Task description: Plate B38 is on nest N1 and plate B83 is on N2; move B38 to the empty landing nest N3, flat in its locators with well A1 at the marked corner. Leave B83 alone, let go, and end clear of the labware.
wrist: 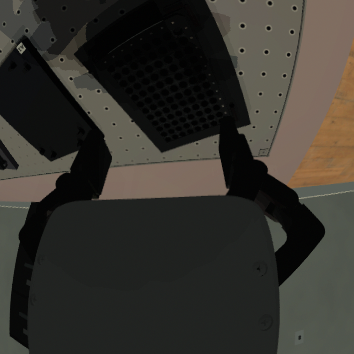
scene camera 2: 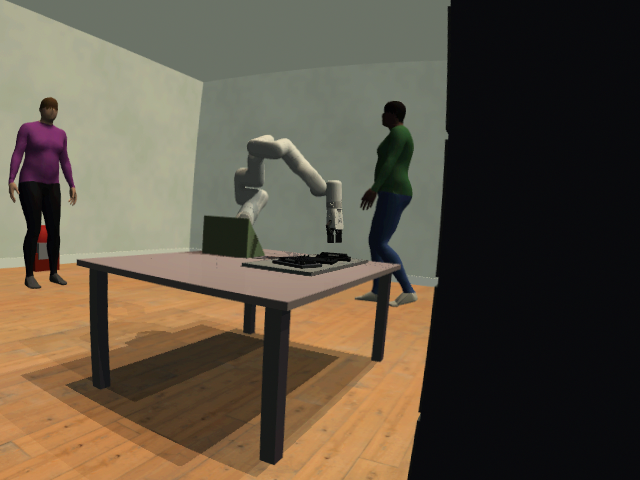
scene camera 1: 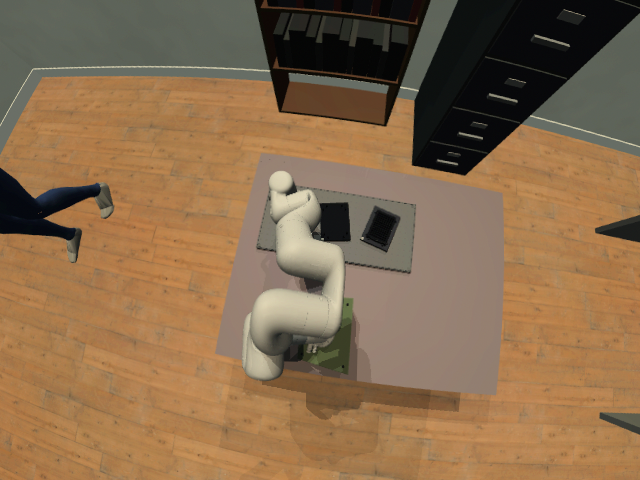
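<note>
My gripper (scene camera 2: 334, 240) (wrist: 159, 136) is open and empty, above the board; the arm hides it in scene camera 1. A black well plate (wrist: 165, 85) sits in a nest beneath and ahead of the fingers in the wrist view. A flat black nest (scene camera 1: 335, 222) (wrist: 45, 110) without a plate lies beside it, with a small white mark at one corner. Another black well plate (scene camera 1: 381, 227) sits in a tilted-angle nest at the right of the board in scene camera 1. Plate and nest names are not readable, so I cannot tell which plate is B38 or B83.
The grey perforated board (scene camera 1: 403, 260) (scene camera 2: 310, 272) (wrist: 272, 75) lies on the pinkish table (scene camera 1: 454, 310) (scene camera 2: 206, 281). A green block (scene camera 1: 346, 330) (scene camera 2: 225, 236) stands by the arm's base. A bookshelf (scene camera 1: 336, 77) and a dark cabinet (scene camera 1: 434, 103) stand behind. A person in green (scene camera 2: 395, 160) stands beyond the table.
</note>
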